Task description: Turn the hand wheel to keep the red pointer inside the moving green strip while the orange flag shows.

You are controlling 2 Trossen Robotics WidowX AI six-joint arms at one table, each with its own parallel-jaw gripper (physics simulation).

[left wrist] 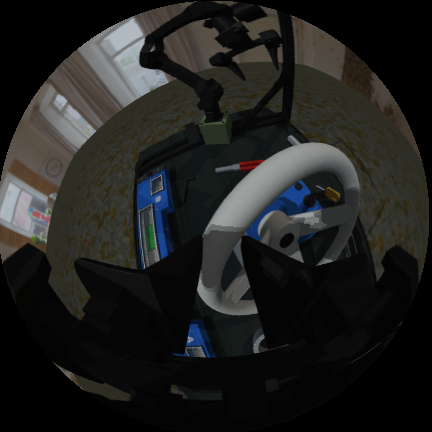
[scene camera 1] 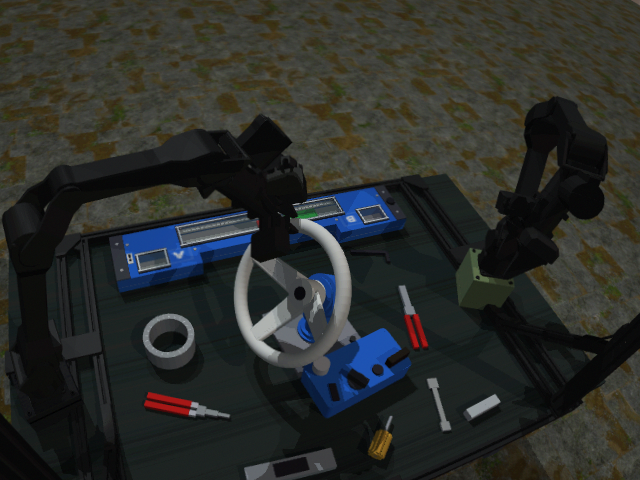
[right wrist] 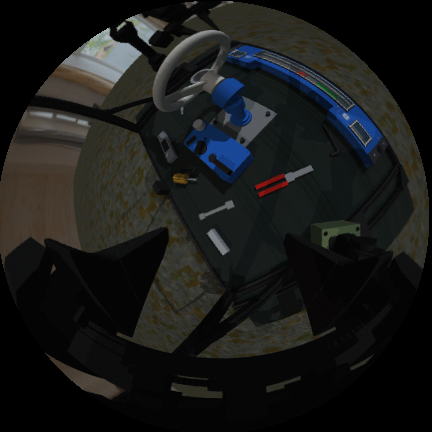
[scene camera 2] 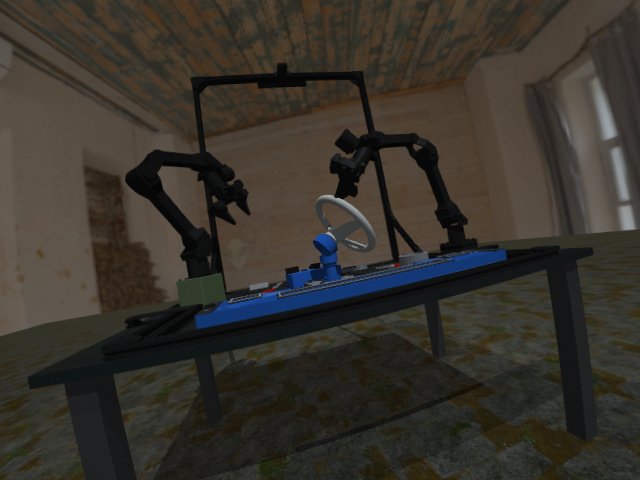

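Pixels of known places: left gripper, fingertip midpoint: [left wrist: 221, 240] [scene camera 1: 296, 224] [scene camera 2: 336, 199]; right gripper, fingertip midpoint: [left wrist: 260, 74] [scene camera 1: 501, 268] [right wrist: 228, 236] [scene camera 2: 243, 219]; left arm's base at its link origin: [scene camera 1: 44, 384] [scene camera 2: 457, 241]; right arm's base at its link origin: [left wrist: 213, 117] [scene camera 1: 492, 266] [right wrist: 341, 250] [scene camera 2: 199, 277].
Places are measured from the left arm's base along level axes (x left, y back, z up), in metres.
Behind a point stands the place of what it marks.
The white hand wheel [scene camera 1: 342, 279] @[x -0.194, y -0.483, z 0.226 m] [scene camera 2: 347, 228] @[x -0.057, y -0.466, z 0.117 m] [left wrist: 280, 175] @[x -0.102, y -0.500, z 0.241 m] [right wrist: 162, 67] @[x -0.189, y -0.500, z 0.229 m] stands tilted on a blue column. My left gripper [scene camera 2: 342, 195] @[x -0.049, y -0.493, z 0.214 m] [left wrist: 221, 240] @[x -0.049, y -0.493, z 0.214 m] is shut on its rim, at the upper left of the wheel in scene camera 1. On the blue gauge bar [scene camera 1: 222, 256] @[x 0.144, y -0.452, z -0.047 m] [right wrist: 367, 152] @[x 0.022, y -0.880, z -0.016 m], the green strip [scene camera 1: 307, 213] [left wrist: 151, 237] @[x 0.142, y -0.665, z -0.017 m] [right wrist: 327, 92] lies nearer the B end. The red pointer [right wrist: 302, 74] @[x 0.156, y -0.595, z -0.017 m] is outside the strip, on its A side; my left gripper mostly hides it in scene camera 1. No orange flag shows. My right gripper [scene camera 2: 241, 218] @[x -0.321, y -0.750, z 0.226 m] [right wrist: 228, 236] @[x -0.321, y -0.750, z 0.226 m] is open and empty, raised above the table.
A blue control box [scene camera 1: 336, 400] @[x -0.293, y -0.445, z -0.003 m] [right wrist: 240, 167] sits beside the wheel. A grey ring [scene camera 1: 149, 346] @[x -0.014, y -0.203, z -0.009 m], red-handled pliers [scene camera 1: 168, 404] @[x -0.125, y -0.186, z -0.047 m], a yellow screwdriver [scene camera 1: 380, 444] @[x -0.402, y -0.469, z -0.025 m], a wrench [scene camera 1: 439, 404] @[x -0.404, y -0.636, z -0.052 m] and a white block [scene camera 1: 481, 407] @[x -0.463, y -0.697, z -0.037 m] lie around. A green box [scene camera 1: 483, 292] @[x -0.275, y -0.887, z 0.007 m] stands by the right arm.
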